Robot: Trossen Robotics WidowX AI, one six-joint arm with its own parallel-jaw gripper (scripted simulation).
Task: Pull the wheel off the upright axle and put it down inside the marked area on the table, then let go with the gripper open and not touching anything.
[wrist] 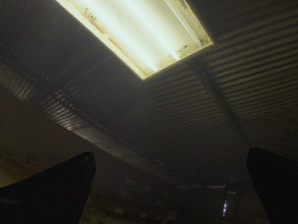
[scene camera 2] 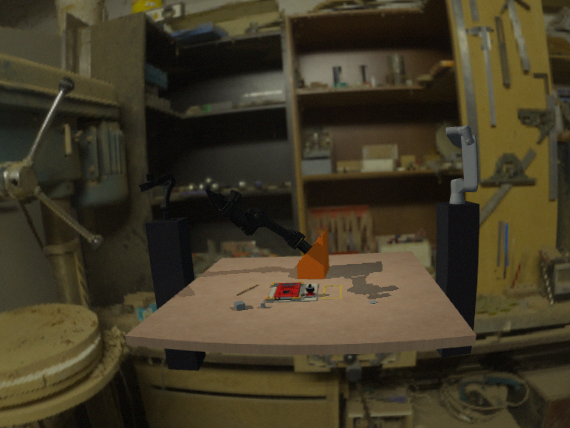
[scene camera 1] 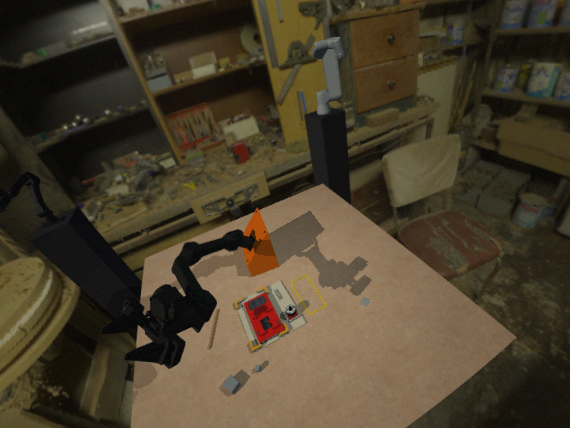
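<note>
Gripper (scene camera 1: 112, 343) open, holding nothing. Gripper (wrist: 173, 160) visible too.
</note>
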